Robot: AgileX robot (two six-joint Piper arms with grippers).
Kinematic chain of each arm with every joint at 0, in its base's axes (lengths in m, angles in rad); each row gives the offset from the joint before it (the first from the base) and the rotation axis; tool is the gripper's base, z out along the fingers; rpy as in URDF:
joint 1: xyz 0 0 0.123 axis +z
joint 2: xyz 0 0 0 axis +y
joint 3: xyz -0.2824 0 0.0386 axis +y
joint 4: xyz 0.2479 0 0.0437 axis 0.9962 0 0.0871
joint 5: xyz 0 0 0 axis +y
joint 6: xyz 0.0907 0 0.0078 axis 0.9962 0 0.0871
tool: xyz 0 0 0 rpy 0 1.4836 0
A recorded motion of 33 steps. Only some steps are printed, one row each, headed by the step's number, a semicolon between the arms.
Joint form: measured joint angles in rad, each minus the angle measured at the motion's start. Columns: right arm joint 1, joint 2, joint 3, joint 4, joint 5, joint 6; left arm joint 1, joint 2, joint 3, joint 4, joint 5, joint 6.
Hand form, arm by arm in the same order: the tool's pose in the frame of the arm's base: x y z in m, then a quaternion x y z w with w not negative. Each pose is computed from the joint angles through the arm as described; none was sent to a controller.
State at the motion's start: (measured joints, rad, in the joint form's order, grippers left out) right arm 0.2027 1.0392 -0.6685 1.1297 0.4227 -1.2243; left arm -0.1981 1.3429 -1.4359 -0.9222 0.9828 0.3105
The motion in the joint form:
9: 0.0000 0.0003 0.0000 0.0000 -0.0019 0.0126; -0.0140 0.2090 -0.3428 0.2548 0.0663 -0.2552
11: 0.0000 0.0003 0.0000 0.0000 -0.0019 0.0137; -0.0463 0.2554 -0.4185 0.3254 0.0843 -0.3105
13: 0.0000 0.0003 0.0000 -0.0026 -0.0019 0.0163; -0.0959 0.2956 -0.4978 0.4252 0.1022 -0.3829
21: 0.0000 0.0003 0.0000 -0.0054 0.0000 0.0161; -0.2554 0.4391 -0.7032 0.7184 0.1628 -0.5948
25: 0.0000 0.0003 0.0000 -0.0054 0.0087 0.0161; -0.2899 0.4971 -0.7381 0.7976 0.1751 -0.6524
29: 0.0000 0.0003 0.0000 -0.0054 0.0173 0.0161; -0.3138 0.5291 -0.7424 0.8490 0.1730 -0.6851
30: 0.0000 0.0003 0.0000 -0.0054 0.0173 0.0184; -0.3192 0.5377 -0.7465 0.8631 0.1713 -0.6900
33: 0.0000 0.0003 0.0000 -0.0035 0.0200 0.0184; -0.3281 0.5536 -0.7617 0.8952 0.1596 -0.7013
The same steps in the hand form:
9: 0.2012 0.0758 0.2983 -0.23075 0.81133 0.18190 0.50538; 0.3096 -0.1167 0.4594 0.08147 0.86037 -0.35480 0.35672
11: 0.2012 0.0758 0.2983 -0.23031 0.81146 0.18218 0.50528; 0.3177 -0.1254 0.4619 0.08284 0.86774 -0.33874 0.35414
13: 0.2012 0.0757 0.2983 -0.23021 0.81177 0.18197 0.50490; 0.3218 -0.1376 0.4662 0.08461 0.87539 -0.31578 0.35610
21: 0.2011 0.0758 0.2981 -0.23183 0.81176 0.18163 0.50428; 0.3366 -0.1827 0.4613 0.07721 0.89896 -0.24596 0.35413
25: 0.2005 0.0764 0.2979 -0.23416 0.81180 0.18457 0.50208; 0.3478 -0.1964 0.4468 0.06686 0.91006 -0.21996 0.34487
29: 0.2000 0.0769 0.2977 -0.23646 0.81181 0.18747 0.49990; 0.3540 -0.2059 0.4349 0.06263 0.91665 -0.20163 0.33938
30: 0.2000 0.0769 0.2977 -0.23553 0.81208 0.18805 0.49968; 0.3557 -0.2081 0.4326 0.06290 0.91739 -0.19651 0.34032
33: 0.1998 0.0771 0.2977 -0.23555 0.81207 0.18960 0.49911; 0.3594 -0.2114 0.4311 0.06181 0.91561 -0.18784 0.35007

